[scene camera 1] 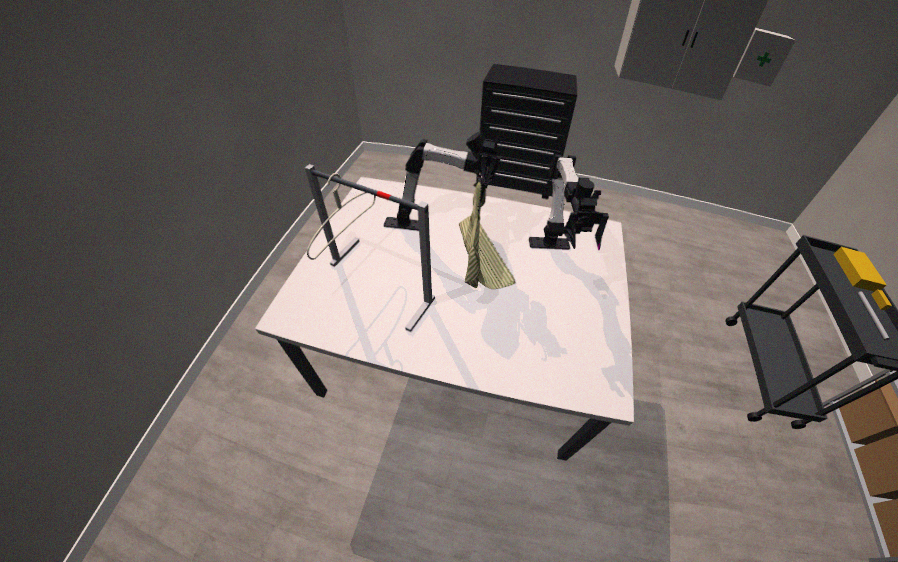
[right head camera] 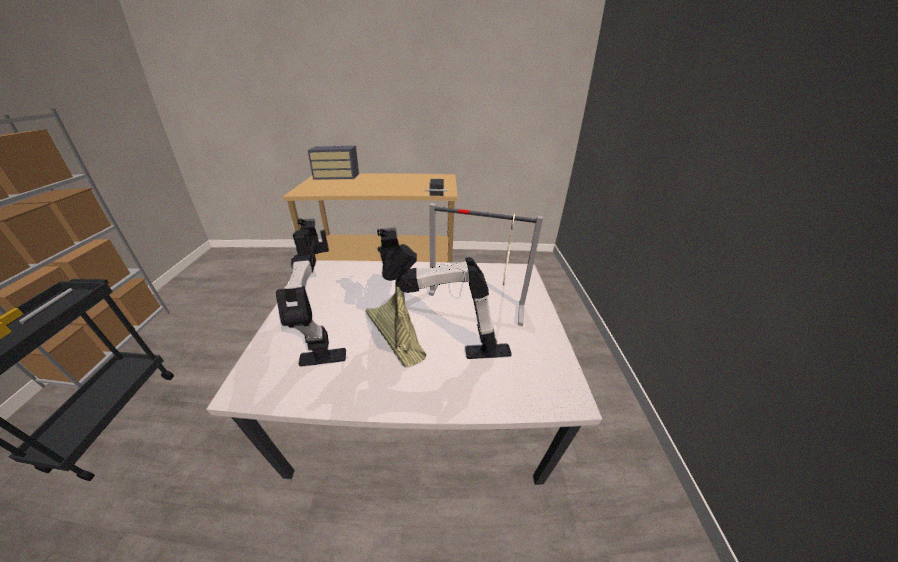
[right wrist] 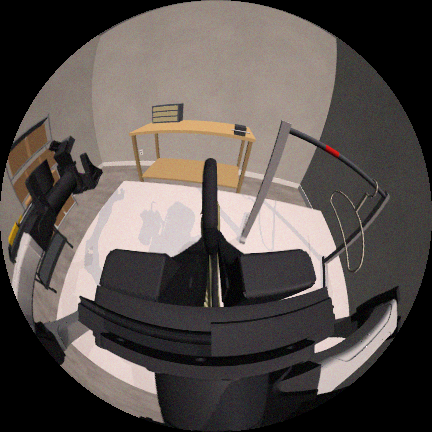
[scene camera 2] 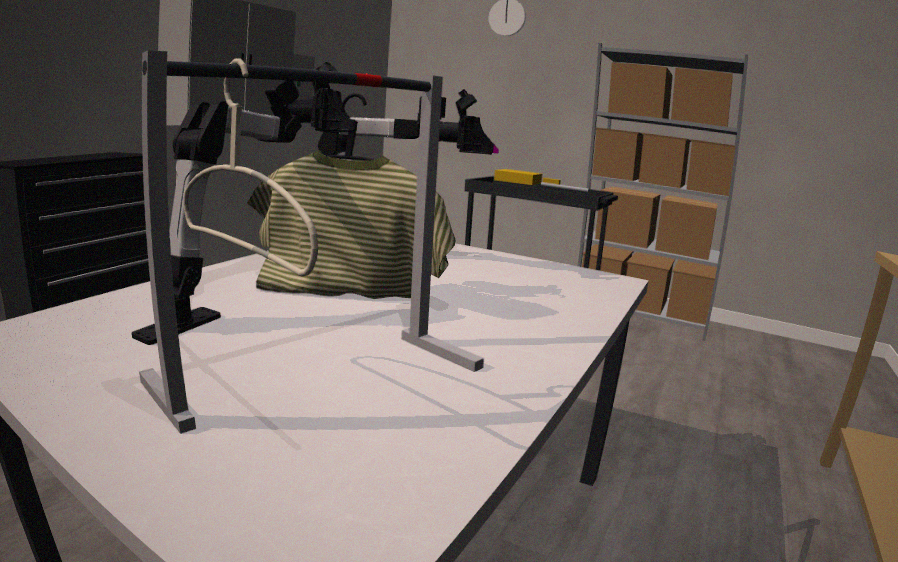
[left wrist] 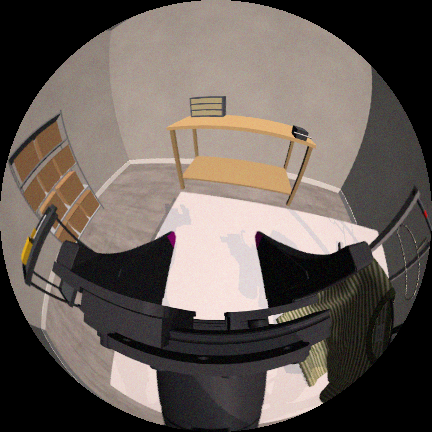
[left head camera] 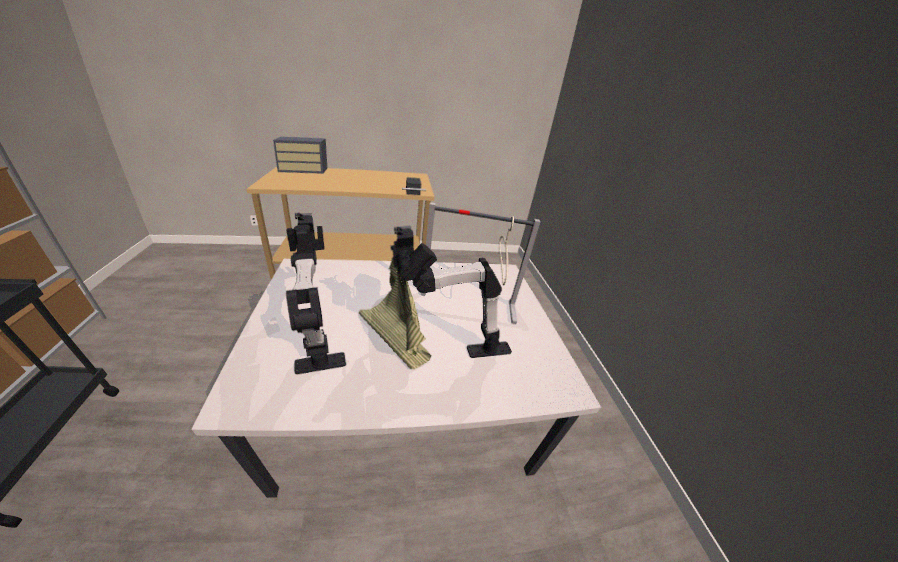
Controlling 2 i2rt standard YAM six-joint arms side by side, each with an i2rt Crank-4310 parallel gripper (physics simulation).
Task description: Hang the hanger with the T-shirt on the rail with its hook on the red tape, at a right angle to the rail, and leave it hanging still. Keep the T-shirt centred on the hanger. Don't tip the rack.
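The striped green T-shirt (left head camera: 392, 324) (right head camera: 405, 331) (scene camera 1: 491, 265) (scene camera 2: 350, 231) (left wrist: 352, 320) is on a black hanger, whose hook (right wrist: 210, 200) points up. My right gripper (right wrist: 212, 232) is shut on the hanger below its hook. The shirt hangs below it, its hem at or near the table. In scene camera 2 the collar looks near the shirt's middle; most of the hanger is hidden. The hook is apart from the rail (left head camera: 490, 216) (scene camera 2: 298, 72) with its red tape (left head camera: 464, 212) (right head camera: 463, 212) (scene camera 1: 383, 194) (scene camera 2: 368, 80) (right wrist: 332, 150). My left gripper (left wrist: 214, 233) (scene camera 1: 586, 245) is open, away from the shirt.
The rack (left head camera: 521, 278) (scene camera 2: 426, 218) (right wrist: 265, 185) stands upright on the white table (left head camera: 397, 410). A cream hanger (scene camera 2: 311, 228) (right wrist: 363, 240) hangs from the rail near the post farther from the red tape. A wooden bench (left head camera: 350, 182) is behind the table.
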